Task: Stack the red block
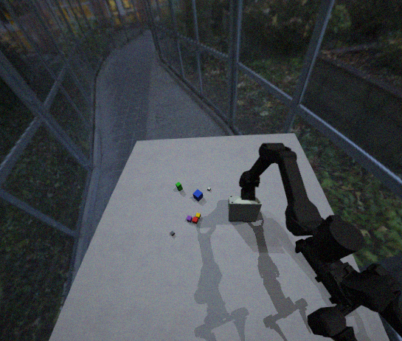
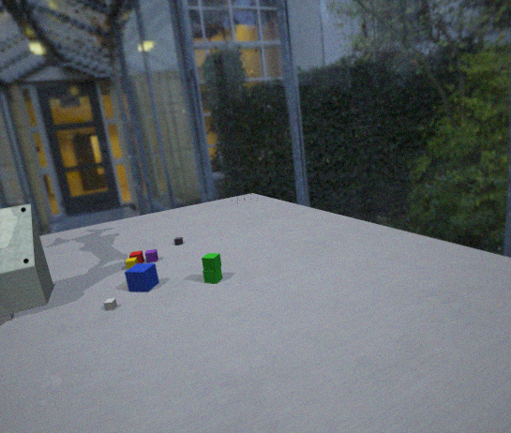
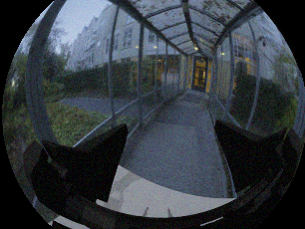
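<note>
My gripper tip is now 48 cm short of the red block, 37 cm to the left of it and 43 cm above it. Also, from my gripper tip: purple block (52 cm ahead, 37 cm to the right, 43 cm below); then small dark cube (59 cm ahead, 28 cm to the right, 43 cm below); then yellow block (47 cm ahead, 40 cm to the right, 43 cm below).
</note>
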